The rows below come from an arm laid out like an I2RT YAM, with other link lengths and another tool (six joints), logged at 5 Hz.
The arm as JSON. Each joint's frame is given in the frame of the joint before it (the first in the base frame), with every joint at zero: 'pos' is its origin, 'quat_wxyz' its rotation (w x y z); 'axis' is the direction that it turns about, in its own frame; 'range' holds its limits. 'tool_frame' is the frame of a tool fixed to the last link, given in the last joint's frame.
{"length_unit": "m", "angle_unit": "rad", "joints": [
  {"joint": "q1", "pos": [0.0, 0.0, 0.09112], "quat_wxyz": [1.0, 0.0, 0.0, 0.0], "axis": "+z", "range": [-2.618, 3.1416]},
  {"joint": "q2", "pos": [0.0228, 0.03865, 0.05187], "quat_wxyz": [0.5, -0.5, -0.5, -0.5], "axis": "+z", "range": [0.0, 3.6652]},
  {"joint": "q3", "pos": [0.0, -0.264, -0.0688], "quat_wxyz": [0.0, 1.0, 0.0, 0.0], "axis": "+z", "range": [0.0, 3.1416]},
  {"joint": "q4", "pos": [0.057, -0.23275, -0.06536], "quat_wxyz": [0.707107, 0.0, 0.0, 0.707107], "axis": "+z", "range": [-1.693, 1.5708]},
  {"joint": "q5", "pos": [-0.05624, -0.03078, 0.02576], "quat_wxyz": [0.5, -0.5, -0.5, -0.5], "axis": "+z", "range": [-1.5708, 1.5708]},
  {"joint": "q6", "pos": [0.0, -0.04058, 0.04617], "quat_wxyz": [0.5, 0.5, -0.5, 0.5], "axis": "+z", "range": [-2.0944, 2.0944]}
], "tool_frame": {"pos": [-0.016, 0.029, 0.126], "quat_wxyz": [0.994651, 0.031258, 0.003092, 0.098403]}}
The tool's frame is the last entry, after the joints.
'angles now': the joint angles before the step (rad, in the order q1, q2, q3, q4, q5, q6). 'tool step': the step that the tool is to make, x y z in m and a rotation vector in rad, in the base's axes. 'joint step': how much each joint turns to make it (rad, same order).
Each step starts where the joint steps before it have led.
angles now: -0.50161, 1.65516, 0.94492, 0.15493, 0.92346, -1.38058
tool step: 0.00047, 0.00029, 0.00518, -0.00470, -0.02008, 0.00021
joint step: 0.00001, -0.01376, 0.00154, -0.00152, -0.00306, 0.00764
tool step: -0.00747, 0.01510, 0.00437, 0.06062, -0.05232, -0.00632
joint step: 0.01220, -0.06590, 0.00009, -0.14536, -0.02751, 0.12258
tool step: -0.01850, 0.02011, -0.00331, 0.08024, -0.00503, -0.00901
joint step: 0.01081, -0.07823, -0.02305, -0.17183, -0.03071, 0.10882
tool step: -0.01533, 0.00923, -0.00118, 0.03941, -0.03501, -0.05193
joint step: -0.00002, -0.04611, -0.01692, -0.10142, 0.00142, 0.11204
